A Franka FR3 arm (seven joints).
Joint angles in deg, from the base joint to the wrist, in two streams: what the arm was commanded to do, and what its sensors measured. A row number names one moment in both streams.
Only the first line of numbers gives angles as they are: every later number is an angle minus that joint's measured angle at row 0.
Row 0, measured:
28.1 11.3 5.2 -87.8 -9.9 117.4 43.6
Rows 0 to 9, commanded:
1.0 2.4 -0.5 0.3 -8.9 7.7 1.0
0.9 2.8 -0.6 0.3 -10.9 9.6 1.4
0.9 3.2 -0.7 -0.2 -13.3 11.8 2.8
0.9 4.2 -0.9 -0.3 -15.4 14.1 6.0
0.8 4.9 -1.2 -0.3 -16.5 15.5 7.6
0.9 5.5 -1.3 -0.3 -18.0 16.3 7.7
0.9 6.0 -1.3 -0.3 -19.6 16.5 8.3
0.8 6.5 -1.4 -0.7 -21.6 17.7 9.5
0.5 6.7 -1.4 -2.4 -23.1 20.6 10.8
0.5 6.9 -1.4 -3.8 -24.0 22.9 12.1
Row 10, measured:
0.1 6.5 -0.8 -0.7 -20.8 17.3 8.1
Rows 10 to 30, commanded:
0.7 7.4 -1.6 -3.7 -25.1 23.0 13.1
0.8 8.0 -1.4 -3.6 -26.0 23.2 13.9
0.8 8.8 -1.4 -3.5 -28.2 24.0 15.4
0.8 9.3 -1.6 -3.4 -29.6 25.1 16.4
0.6 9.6 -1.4 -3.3 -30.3 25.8 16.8
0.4 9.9 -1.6 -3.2 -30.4 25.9 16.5
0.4 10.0 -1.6 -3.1 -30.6 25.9 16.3
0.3 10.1 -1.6 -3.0 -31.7 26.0 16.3
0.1 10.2 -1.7 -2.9 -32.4 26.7 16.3
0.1 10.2 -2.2 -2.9 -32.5 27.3 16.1
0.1 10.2 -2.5 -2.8 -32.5 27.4 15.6
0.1 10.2 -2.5 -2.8 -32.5 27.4 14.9
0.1 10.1 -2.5 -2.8 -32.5 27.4 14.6
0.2 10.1 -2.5 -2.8 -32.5 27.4 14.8
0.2 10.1 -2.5 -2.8 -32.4 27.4 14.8
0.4 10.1 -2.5 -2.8 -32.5 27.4 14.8
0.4 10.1 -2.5 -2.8 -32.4 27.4 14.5
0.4 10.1 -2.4 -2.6 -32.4 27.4 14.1
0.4 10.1 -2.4 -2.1 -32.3 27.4 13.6
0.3 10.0 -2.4 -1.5 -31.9 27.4 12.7
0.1 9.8 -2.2 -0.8 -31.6 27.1 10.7
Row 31, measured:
0.1 10.0 -2.1 -2.8 -31.3 26.1 13.8
